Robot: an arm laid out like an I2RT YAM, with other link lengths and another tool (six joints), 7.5 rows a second.
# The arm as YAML. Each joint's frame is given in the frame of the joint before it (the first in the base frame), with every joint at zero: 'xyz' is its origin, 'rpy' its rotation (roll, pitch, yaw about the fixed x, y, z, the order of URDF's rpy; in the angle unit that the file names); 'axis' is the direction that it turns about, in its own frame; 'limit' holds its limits. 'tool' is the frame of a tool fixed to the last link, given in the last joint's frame.
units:
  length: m
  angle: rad
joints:
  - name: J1
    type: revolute
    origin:
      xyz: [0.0, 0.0, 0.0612]
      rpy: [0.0, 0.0, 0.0]
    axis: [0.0, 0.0, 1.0]
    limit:
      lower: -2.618
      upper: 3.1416
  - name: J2
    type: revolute
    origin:
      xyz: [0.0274, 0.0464, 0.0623]
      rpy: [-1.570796, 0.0, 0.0]
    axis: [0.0, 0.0, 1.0]
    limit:
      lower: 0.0
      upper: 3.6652
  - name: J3
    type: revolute
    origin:
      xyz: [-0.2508, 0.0, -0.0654]
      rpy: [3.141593, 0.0, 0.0]
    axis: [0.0, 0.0, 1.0]
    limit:
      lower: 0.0
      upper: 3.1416
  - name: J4
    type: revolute
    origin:
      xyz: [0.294, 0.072, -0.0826]
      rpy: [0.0, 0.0, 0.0]
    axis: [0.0, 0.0, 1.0]
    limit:
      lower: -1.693
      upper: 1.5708
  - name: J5
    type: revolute
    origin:
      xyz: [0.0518, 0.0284, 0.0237]
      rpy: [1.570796, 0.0, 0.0]
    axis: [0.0, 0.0, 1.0]
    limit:
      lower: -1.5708
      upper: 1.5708
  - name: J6
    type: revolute
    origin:
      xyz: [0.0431, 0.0, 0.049]
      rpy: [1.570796, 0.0, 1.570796]
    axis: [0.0, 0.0, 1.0]
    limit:
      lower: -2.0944
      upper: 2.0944
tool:
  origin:
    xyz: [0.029, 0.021, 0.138]
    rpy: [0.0, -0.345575, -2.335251]
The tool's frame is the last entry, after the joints.
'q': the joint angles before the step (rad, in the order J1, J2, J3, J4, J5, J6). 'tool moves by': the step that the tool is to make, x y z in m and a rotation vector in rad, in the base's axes. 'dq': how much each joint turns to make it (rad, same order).
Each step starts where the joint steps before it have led.
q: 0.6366, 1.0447, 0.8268, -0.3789, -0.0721, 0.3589
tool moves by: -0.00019, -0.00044, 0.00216, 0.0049, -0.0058, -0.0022
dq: 0.0000, -0.0077, -0.0015, 0.0015, 0.0015, 0.0016
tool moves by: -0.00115, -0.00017, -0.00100, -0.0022, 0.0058, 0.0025
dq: 0.0000, -0.0001, 0.0000, -0.0060, -0.0030, 0.0000
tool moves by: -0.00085, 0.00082, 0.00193, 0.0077, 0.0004, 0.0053
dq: -0.0015, -0.0045, 0.0016, -0.0017, -0.0093, 0.0015
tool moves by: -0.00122, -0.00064, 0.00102, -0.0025, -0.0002, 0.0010
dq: 0.0015, -0.0047, 0.0014, -0.0075, 0.0016, -0.0015
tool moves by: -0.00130, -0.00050, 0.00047, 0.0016, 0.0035, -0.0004
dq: 0.0000, -0.0045, 0.0000, -0.0062, -0.0016, 0.0030
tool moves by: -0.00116, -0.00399, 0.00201, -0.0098, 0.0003, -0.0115
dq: 0.0000, -0.0092, 0.0046, -0.0199, 0.0138, 0.0001
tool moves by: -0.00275, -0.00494, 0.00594, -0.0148, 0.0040, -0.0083
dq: -0.0001, -0.0108, 0.0199, -0.0429, 0.0122, -0.0031
